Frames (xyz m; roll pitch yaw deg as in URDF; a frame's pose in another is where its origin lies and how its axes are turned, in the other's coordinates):
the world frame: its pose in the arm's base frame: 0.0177 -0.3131 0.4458 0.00 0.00 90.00
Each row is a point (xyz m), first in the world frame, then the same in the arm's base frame.
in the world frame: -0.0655 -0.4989 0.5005
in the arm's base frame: 0.5166 -0.3786 0.9463
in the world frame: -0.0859 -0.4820 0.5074
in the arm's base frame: 0.4997 -0.3990 0.9532
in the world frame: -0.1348 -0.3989 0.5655
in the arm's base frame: 0.4166 -0.4479 1.0113
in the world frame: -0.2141 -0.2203 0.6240
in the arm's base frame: 0.2380 -0.5272 1.0698
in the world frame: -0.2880 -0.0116 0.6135
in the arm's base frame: 0.0293 -0.6011 1.0593
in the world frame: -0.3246 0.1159 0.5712
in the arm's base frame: -0.0982 -0.6377 1.0170
